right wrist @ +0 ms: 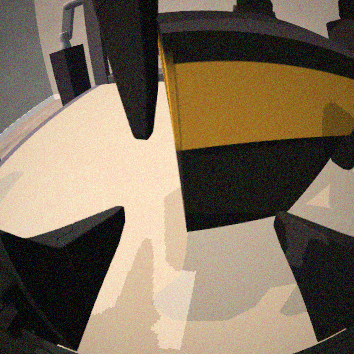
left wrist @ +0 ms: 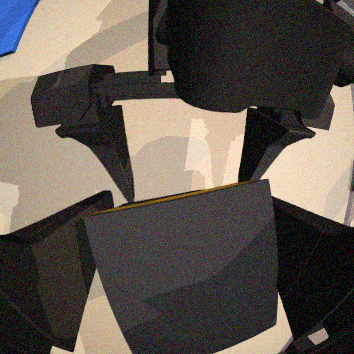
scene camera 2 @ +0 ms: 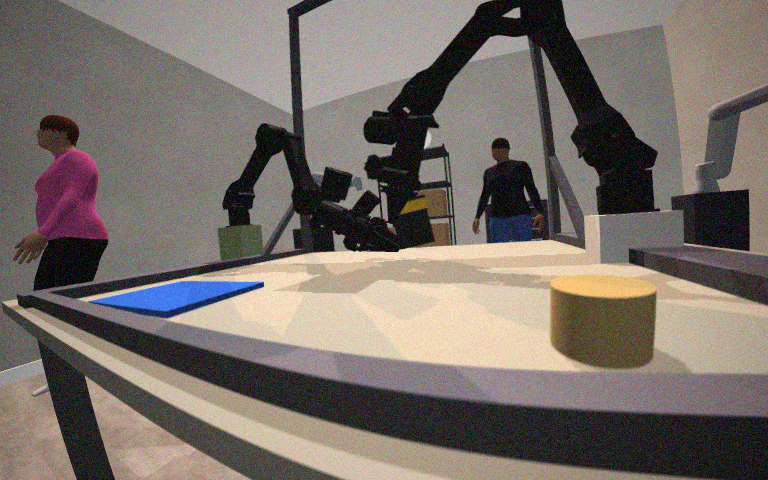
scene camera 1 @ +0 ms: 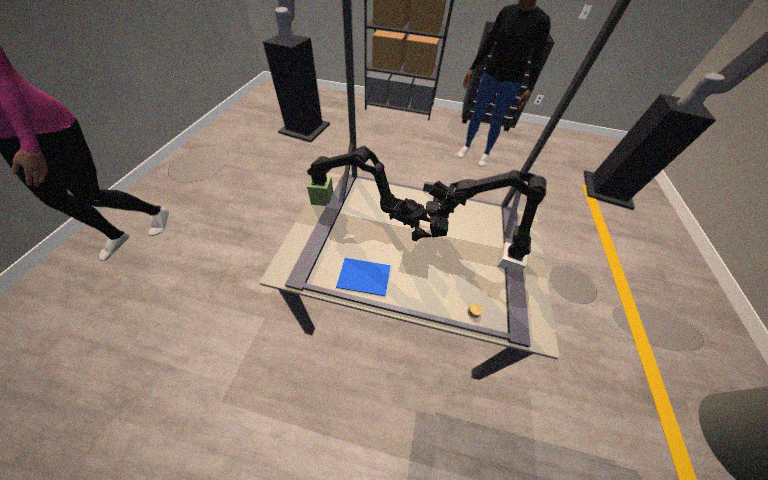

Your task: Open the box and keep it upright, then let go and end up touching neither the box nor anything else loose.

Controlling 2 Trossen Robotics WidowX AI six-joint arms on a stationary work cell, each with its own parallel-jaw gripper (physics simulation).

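The box, black with a yellow band near its top, is held above the table. It looks tilted in the scene camera 2 view. Its dark top edge lies close over the band; whether the lid is raised is hard to tell. My left gripper is shut on the box, with a finger at each side. My right gripper is open beside the box, its fingertips close to the far side; contact cannot be made out.
A flat blue mat lies on the table. A yellow cylinder stands near the table edge closest to the scene cameras. The two arms are very close together over the table. Dark frame rails border the tabletop.
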